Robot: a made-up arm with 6 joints. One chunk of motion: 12 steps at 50 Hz.
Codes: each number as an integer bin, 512 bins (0 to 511) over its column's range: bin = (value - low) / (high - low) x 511, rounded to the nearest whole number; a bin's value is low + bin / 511 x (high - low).
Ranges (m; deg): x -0.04..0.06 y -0.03..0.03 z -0.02..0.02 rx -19..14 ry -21..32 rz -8..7
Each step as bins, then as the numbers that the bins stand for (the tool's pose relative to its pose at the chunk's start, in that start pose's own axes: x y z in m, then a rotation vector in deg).
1 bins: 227 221 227 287 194 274
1 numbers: 0.0044 -0.0041 -0.0022 -0.47 -0.88 0.04
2 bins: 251 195 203 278 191 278
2 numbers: 0.0091 -0.0071 -0.0041 -1.05 -1.19 0.16
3 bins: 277 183 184 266 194 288
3 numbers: 0.0142 -0.0085 -0.0056 -1.82 -0.88 0.45
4 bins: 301 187 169 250 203 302
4 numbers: 0.0189 -0.0080 -0.0068 -2.86 0.05 0.86
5 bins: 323 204 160 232 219 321
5 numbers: 0.0232 -0.0060 -0.0075 -4.02 1.71 1.42
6 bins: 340 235 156 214 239 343
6 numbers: 0.0265 -0.0024 -0.0078 -5.18 3.79 2.07
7 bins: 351 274 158 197 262 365
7 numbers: 0.0287 0.0022 -0.0076 -6.28 6.17 2.71
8 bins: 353 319 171 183 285 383
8 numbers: 0.0291 0.0075 -0.0066 -7.18 8.56 3.24
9 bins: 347 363 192 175 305 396
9 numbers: 0.0279 0.0126 -0.0050 -7.70 10.63 3.62
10 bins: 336 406 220 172 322 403
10 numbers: 0.0258 0.0177 -0.0028 -7.89 12.40 3.83
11 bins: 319 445 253 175 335 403
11 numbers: 0.0224 0.0223 -0.0002 -7.70 13.75 3.83
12 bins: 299 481 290 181 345 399
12 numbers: 0.0185 0.0265 0.0027 -7.31 14.78 3.71
